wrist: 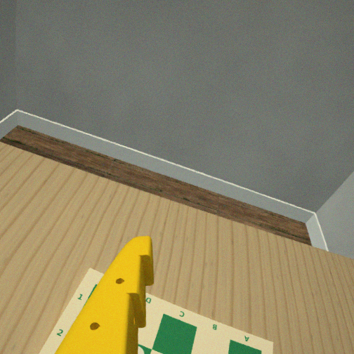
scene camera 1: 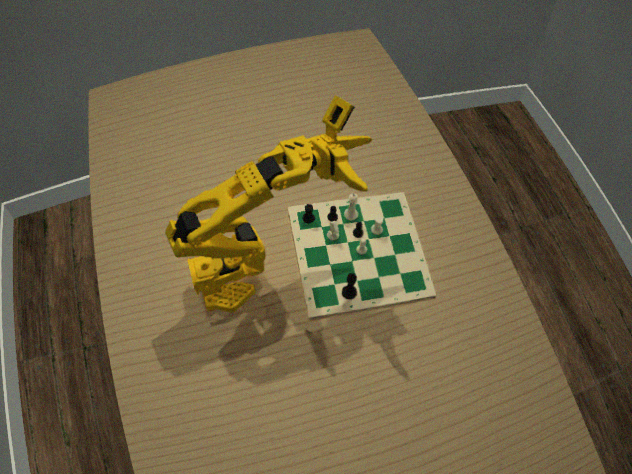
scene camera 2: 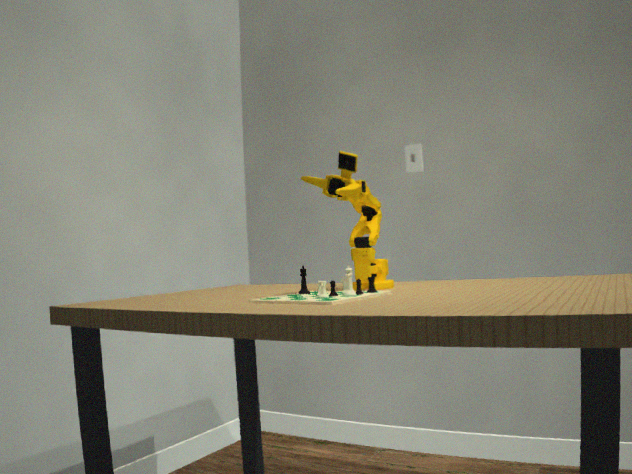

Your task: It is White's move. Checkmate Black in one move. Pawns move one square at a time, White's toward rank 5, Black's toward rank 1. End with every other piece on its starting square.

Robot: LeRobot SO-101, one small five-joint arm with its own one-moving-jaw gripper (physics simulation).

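Frame: origin at the arm's base, x down, y right, z back, level; millimetres.
Seen in the pictures: hand, its tool point: [scene camera 1: 369, 140] [scene camera 2: 336, 191]; arm's base, origin of its link: [scene camera 1: 236, 280].
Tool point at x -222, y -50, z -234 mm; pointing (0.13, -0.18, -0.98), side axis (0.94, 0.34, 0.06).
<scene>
Pixels of each thing's middle, then the offset from my tool point to it. Level surfaces: height alone.
- cream board, middle of its body: [scene camera 1: 360, 250] [scene camera 2: 321, 296] dy +57, dx +219, dz +15 mm
- dark piece, middle of its body: [scene camera 1: 308, 212] [scene camera 2: 371, 284] dy -31, dx +199, dz +80 mm
- tall white king, middle of its body: [scene camera 1: 352, 204] [scene camera 2: 349, 280] dy -17, dx +184, dz +6 mm
- white rook, middle of its body: [scene camera 1: 377, 224] [scene camera 2: 323, 289] dy +27, dx +199, dz -27 mm
- small white piece, middle of its body: [scene camera 1: 362, 245] dy +58, dx +200, dz +13 mm
- black king, middle of its body: [scene camera 1: 350, 283] [scene camera 2: 303, 279] dy +128, dx +184, dz +61 mm
- wooden table, height of its surface: dx +222 mm
The green and cream board [scene camera 1: 365, 267] [wrist: 200, 323] lies on the table. In scene camera 1, a dark piece [scene camera 1: 308, 214], a black pawn [scene camera 1: 332, 213] and the tall white king [scene camera 1: 351, 210] stand along its top row. Below them stand a white piece [scene camera 1: 333, 231], a black pawn [scene camera 1: 357, 230] and a white rook [scene camera 1: 377, 227] [scene camera 2: 322, 288]. A small white piece [scene camera 1: 361, 247] stands one row lower. The black king [scene camera 1: 349, 288] [scene camera 2: 303, 281] stands in the bottom row. All look upright. My gripper [scene camera 1: 368, 163] [scene camera 2: 320, 185] is wide open and empty, high above the board; one jaw shows in the wrist view.
The wooden table [scene camera 1: 387, 408] [scene camera 2: 459, 301] carries the yellow arm [scene camera 1: 224, 204] [scene camera 2: 365, 229], whose base stands left of the board in scene camera 1. The arm's shadow falls across the table and the board's lower edge. Dark floor [scene camera 1: 510, 178] lies beyond the table edge.
</scene>
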